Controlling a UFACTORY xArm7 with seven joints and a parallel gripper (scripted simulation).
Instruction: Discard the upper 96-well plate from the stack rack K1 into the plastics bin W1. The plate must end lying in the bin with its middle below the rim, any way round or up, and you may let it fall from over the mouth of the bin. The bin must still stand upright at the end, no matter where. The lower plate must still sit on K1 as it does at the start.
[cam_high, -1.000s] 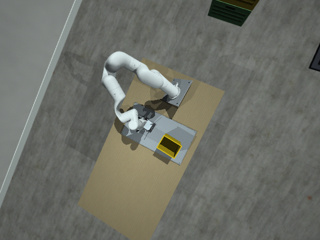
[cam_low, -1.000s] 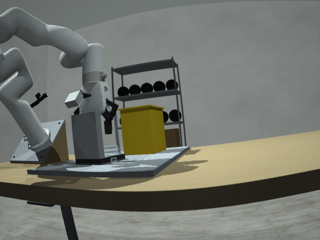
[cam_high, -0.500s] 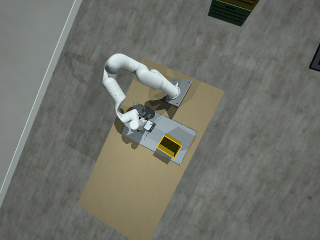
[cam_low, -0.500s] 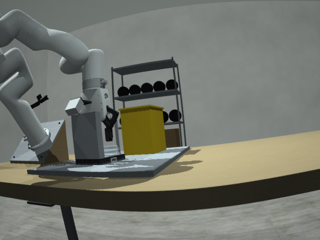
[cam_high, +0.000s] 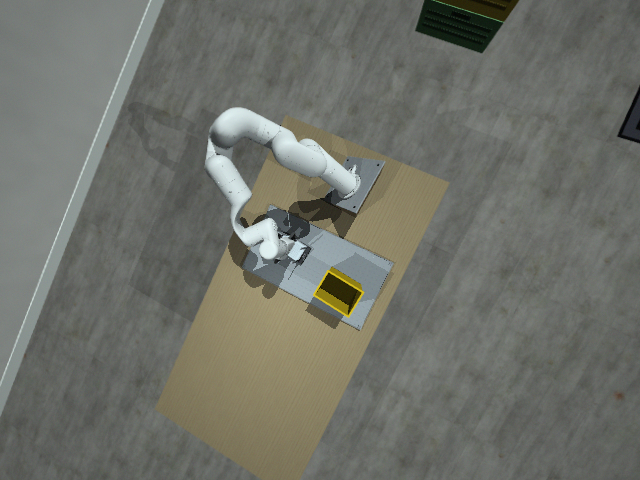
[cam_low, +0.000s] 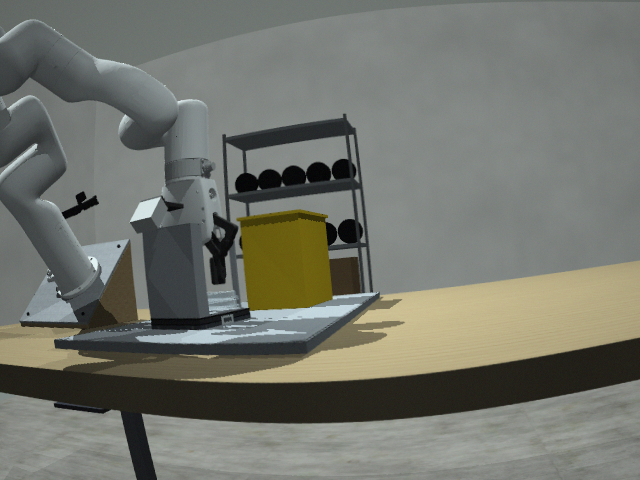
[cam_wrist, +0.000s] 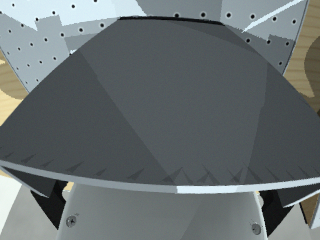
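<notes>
The grey rack wall is 1 cm behind my hand, 7 cm to the right of it and 1 cm above it. Also, from my hand: yellow plastics bin W1 (9 cm ahead, 30 cm to the left, 2 cm above).
</notes>
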